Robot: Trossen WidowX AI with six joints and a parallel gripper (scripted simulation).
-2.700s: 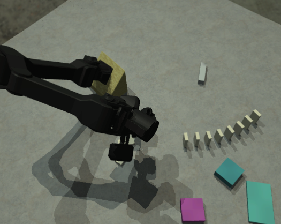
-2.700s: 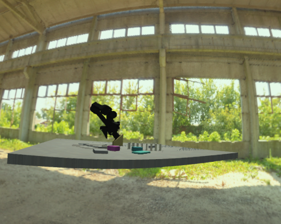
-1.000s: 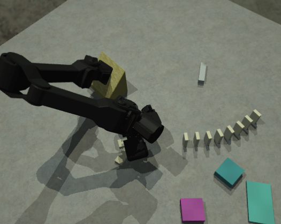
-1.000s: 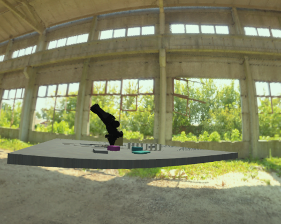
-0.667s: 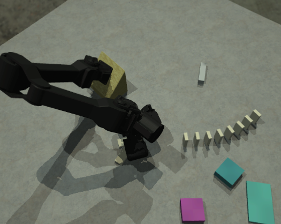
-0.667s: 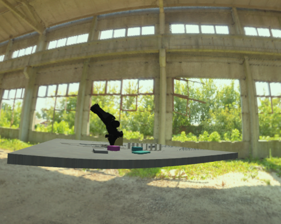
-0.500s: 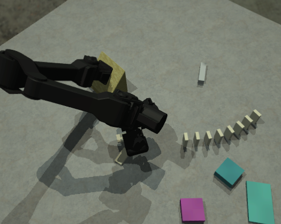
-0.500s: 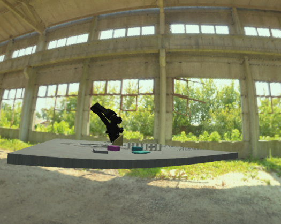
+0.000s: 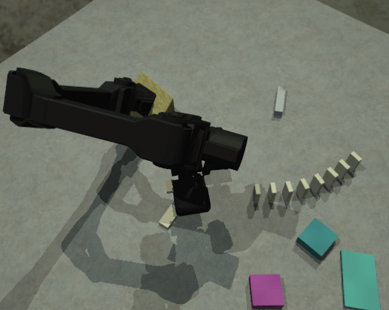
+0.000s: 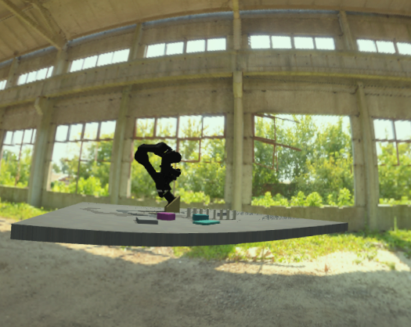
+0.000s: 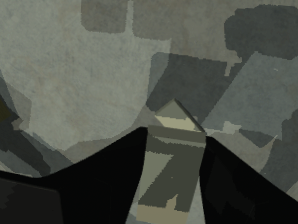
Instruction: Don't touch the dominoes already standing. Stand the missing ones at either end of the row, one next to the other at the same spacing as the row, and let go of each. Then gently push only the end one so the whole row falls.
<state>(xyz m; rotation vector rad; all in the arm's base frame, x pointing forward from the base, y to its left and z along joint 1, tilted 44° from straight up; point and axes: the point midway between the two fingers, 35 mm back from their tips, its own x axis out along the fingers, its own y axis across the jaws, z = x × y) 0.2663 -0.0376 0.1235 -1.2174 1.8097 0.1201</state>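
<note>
My gripper tip is now 24 cm short of the magenta block, 3 cm to the left of it and 11 cm above it. Also, from my gripper tip: pale grey bar: 3 cm behind, 38 cm to the left, 12 cm below; flat teal slab: 36 cm ahead, 11 cm to the left, 12 cm below; teal block: 25 cm ahead, 12 cm to the left, 11 cm below.
</note>
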